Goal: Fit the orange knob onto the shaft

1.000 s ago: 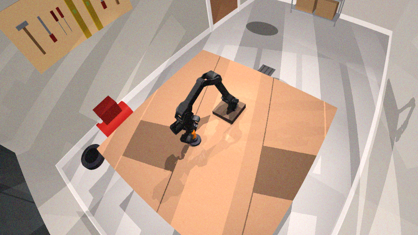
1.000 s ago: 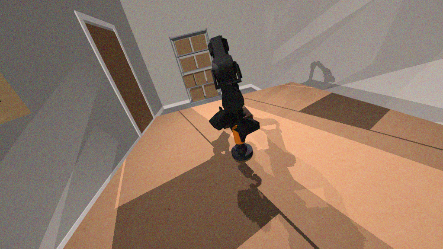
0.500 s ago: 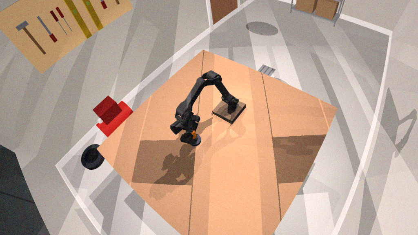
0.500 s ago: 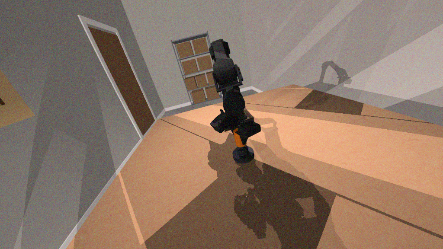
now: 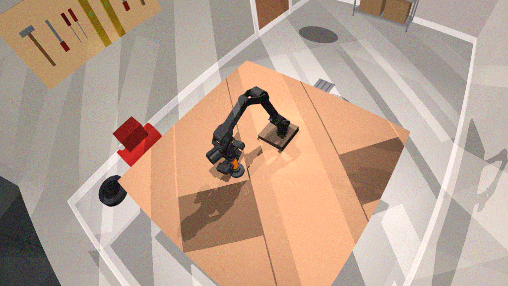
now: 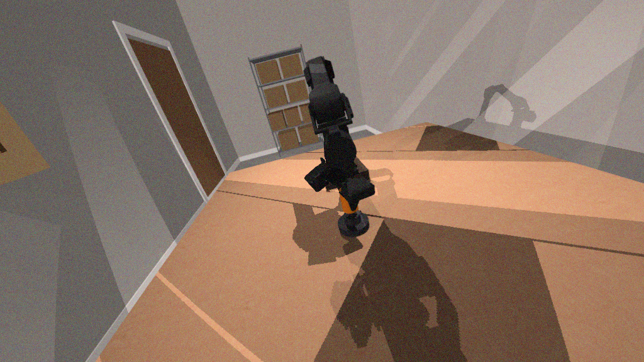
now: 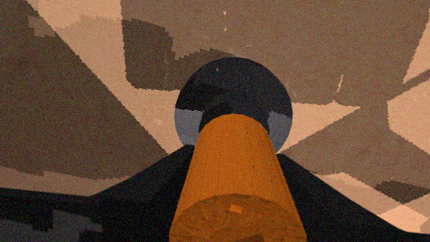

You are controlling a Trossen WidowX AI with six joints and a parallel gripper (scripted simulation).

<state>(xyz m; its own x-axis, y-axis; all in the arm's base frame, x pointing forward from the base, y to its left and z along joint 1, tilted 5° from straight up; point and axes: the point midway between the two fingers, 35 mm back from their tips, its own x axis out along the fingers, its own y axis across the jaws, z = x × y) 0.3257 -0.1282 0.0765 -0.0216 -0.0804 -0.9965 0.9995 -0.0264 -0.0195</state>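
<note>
My gripper tip is now 20 mm below the orange knob. Round my gripper tip: dark round pedestal (40 mm below).
</note>
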